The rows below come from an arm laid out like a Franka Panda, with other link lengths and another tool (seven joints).
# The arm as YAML. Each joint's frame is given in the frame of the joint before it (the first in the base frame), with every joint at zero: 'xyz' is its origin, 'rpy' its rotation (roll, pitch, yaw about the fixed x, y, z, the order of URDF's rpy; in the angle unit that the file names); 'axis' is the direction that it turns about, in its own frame. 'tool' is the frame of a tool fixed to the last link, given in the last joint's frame.
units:
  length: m
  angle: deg
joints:
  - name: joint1
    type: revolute
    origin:
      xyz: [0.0, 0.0, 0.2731]
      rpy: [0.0, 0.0, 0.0]
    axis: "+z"
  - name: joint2
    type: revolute
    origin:
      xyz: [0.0, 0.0, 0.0]
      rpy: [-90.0, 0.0, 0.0]
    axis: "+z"
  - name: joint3
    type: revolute
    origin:
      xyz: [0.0, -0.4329, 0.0]
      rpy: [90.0, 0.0, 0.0]
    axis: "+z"
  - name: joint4
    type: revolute
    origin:
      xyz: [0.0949, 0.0, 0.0]
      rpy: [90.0, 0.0, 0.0]
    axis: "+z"
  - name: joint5
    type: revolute
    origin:
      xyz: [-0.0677, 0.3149, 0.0]
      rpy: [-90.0, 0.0, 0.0]
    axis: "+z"
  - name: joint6
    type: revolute
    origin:
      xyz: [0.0, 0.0, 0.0]
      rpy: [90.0, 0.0, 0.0]
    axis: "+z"
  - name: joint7
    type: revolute
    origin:
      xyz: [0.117, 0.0, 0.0]
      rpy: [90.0, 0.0, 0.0]
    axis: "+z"
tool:
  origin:
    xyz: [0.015, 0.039, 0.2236]
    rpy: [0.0, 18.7, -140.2]
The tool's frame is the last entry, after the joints.
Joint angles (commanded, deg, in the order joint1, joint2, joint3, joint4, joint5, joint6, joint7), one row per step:
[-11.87 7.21 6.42 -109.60 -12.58 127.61 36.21]
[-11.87 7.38 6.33 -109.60 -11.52 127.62 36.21]
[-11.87 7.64 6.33 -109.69 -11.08 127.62 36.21]
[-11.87 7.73 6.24 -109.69 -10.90 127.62 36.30]
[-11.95 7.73 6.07 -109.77 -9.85 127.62 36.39]
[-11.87 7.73 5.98 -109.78 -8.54 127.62 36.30]
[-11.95 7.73 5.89 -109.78 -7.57 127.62 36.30]
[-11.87 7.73 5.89 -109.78 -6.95 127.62 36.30]
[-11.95 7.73 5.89 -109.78 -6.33 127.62 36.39]
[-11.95 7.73 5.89 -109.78 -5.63 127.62 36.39]
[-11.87 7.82 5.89 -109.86 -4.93 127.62 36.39]
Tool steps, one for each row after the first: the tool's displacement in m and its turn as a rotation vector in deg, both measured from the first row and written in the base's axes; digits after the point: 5 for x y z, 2 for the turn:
[-0.00007 0.00094 -0.00281 0.97 0.07 -0.57]
[-0.00001 0.00167 -0.00673 1.42 0.38 -0.77]
[-0.00010 0.00106 -0.00788 1.60 0.44 -1.03]
[-0.00138 0.00052 -0.00948 2.53 0.42 -1.84]
[-0.00174 0.00290 -0.01068 3.67 0.34 -2.36]
[-0.00233 0.00299 -0.01150 4.51 0.26 -2.97]
[-0.00231 0.00501 -0.01200 5.06 0.21 -3.18]
[-0.00268 0.00538 -0.01251 5.63 0.14 -3.63]
[-0.00283 0.00673 -0.01305 6.25 0.09 -3.94]
[-0.00300 0.00892 -0.01517 6.89 0.20 -4.19]

